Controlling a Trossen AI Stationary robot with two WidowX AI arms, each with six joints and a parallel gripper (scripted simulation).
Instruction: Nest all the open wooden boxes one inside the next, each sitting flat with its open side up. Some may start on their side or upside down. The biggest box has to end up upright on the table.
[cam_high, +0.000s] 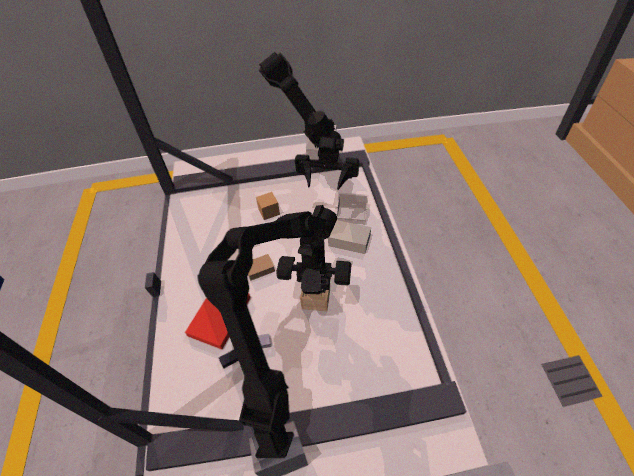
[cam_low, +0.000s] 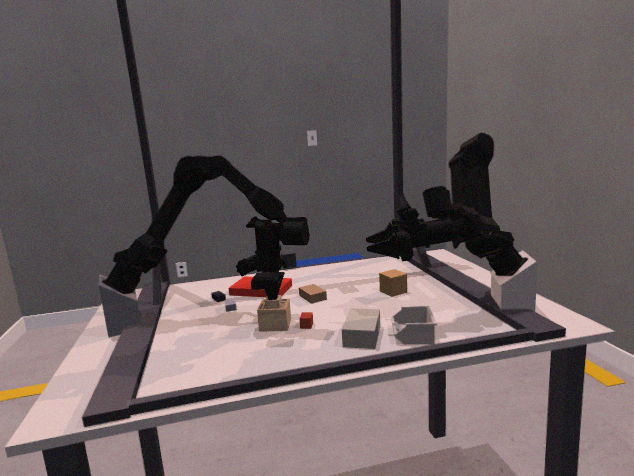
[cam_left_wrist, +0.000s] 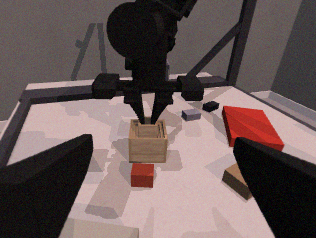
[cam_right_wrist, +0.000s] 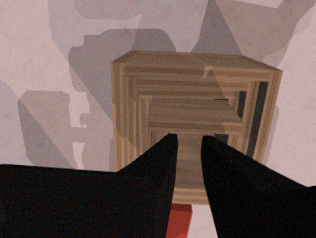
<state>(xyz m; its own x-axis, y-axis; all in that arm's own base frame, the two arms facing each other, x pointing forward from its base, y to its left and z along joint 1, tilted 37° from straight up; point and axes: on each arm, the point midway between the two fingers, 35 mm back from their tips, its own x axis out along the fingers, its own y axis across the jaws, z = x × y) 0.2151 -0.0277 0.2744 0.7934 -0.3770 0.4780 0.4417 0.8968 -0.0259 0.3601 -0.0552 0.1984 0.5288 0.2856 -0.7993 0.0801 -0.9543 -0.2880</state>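
The red cube lies 1 cm ahead of my right hand, 8 cm to the left of it and 8 cm below it. From my right hand the other things lie so: grey closed block: 8 cm ahead, 22 cm to the left, 7 cm below; red slab: 26 cm behind, 8 cm to the right, 8 cm below; flat brown block: 18 cm behind, 9 cm to the left, 8 cm below.
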